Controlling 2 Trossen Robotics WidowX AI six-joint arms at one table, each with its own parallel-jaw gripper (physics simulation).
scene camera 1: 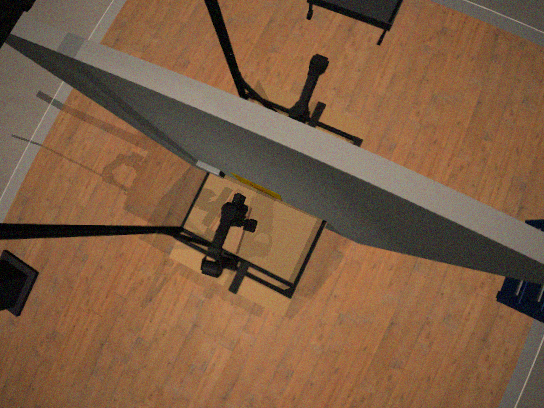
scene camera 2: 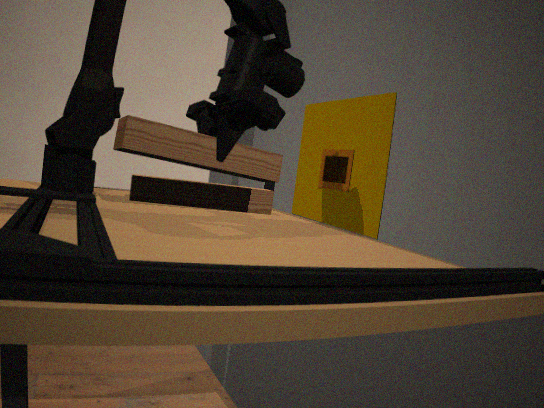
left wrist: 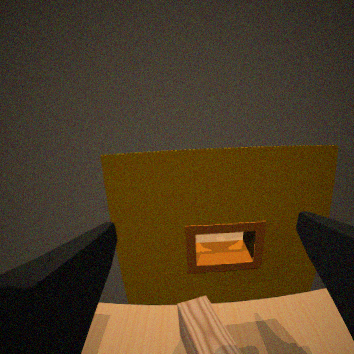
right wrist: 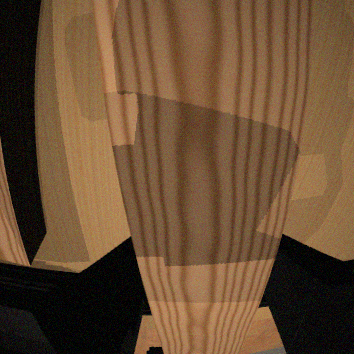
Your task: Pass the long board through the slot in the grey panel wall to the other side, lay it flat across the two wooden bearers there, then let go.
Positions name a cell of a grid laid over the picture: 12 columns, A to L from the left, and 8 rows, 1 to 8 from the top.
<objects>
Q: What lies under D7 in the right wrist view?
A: My right gripper.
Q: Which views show my left gripper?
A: The left wrist view only.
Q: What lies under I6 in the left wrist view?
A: An orange-framed slot.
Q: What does my left gripper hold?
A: Nothing.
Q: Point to an orange-framed slot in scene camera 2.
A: At H4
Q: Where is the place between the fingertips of my right gripper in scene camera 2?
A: E4
</objects>
